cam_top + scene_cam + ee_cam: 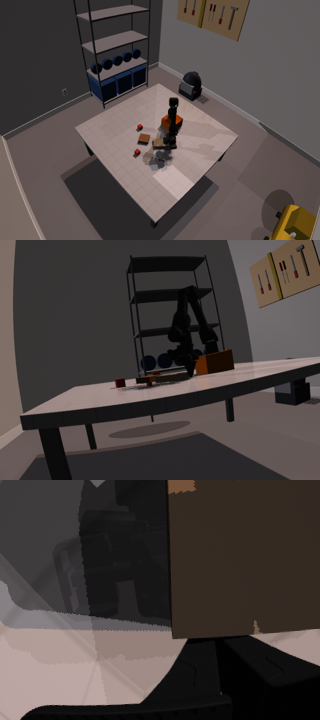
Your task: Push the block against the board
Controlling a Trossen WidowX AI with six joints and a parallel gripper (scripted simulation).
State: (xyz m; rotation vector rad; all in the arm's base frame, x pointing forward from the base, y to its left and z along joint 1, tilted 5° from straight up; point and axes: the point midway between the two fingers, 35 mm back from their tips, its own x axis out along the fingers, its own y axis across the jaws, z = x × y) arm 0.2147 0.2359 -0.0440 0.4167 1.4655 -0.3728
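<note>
Right now my gripper tip is 8 cm to the left of the flat wooden board, 6 cm short of it and 1 cm below it. The rest, counted from my gripper tip: square block: 23 cm to the right, 16 cm ahead, 1 cm above; then tiny red cube: 19 cm ahead, 6 cm to the left.
</note>
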